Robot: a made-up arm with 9 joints. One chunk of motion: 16 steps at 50 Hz.
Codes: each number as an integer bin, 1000 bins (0 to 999) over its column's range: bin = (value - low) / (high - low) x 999, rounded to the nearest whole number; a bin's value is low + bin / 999 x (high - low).
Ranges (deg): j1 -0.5..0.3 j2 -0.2..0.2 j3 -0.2..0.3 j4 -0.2..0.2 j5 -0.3..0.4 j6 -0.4..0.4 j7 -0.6..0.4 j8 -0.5..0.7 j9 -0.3..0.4
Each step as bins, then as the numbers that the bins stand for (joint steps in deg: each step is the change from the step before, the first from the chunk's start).
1 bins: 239 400 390 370 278 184 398 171 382
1 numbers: -0.309 -0.040 -0.005 -0.052 -0.105 -0.253 -0.202 -0.295 -0.032
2 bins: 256 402 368 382 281 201 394 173 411
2 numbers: -0.295 -0.039 -0.016 -0.047 -0.103 -0.239 -0.206 -0.292 -0.012
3 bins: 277 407 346 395 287 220 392 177 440
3 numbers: -0.278 -0.037 -0.027 -0.042 -0.099 -0.224 -0.208 -0.287 0.008
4 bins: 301 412 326 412 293 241 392 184 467
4 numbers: -0.259 -0.035 -0.037 -0.035 -0.095 -0.207 -0.208 -0.279 0.027
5 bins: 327 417 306 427 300 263 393 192 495
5 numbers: -0.238 -0.033 -0.047 -0.029 -0.090 -0.189 -0.207 -0.269 0.047
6 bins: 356 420 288 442 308 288 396 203 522
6 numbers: -0.215 -0.032 -0.056 -0.023 -0.084 -0.169 -0.204 -0.256 0.066
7 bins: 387 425 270 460 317 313 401 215 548
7 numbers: -0.190 -0.030 -0.065 -0.016 -0.078 -0.149 -0.199 -0.242 0.084
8 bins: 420 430 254 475 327 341 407 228 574
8 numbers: -0.164 -0.028 -0.073 -0.010 -0.071 -0.127 -0.193 -0.226 0.102
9 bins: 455 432 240 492 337 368 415 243 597
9 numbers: -0.136 -0.027 -0.080 -0.003 -0.064 -0.105 -0.185 -0.208 0.118
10 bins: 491 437 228 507 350 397 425 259 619
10 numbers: -0.107 -0.025 -0.086 0.003 -0.055 -0.082 -0.175 -0.189 0.134
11 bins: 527 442 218 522 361 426 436 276 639
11 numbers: -0.078 -0.023 -0.091 0.009 -0.047 -0.059 -0.164 -0.168 0.148
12 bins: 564 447 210 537 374 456 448 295 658
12 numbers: -0.048 -0.021 -0.095 0.015 -0.038 -0.035 -0.152 -0.146 0.161
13 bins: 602 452 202 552 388 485 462 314 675
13 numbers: -0.018 -0.019 -0.099 0.021 -0.028 -0.012 -0.138 -0.123 0.173
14 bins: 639 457 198 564 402 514 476 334 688
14 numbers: 0.012 -0.017 -0.101 0.026 -0.018 0.012 -0.124 -0.099 0.182
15 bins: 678 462 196 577 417 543 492 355 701
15 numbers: 0.043 -0.015 -0.102 0.031 -0.008 0.035 -0.108 -0.074 0.191
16 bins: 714 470 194 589 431 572 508 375 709
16 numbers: 0.072 -0.012 -0.103 0.036 0.002 0.058 -0.091 -0.050 0.197
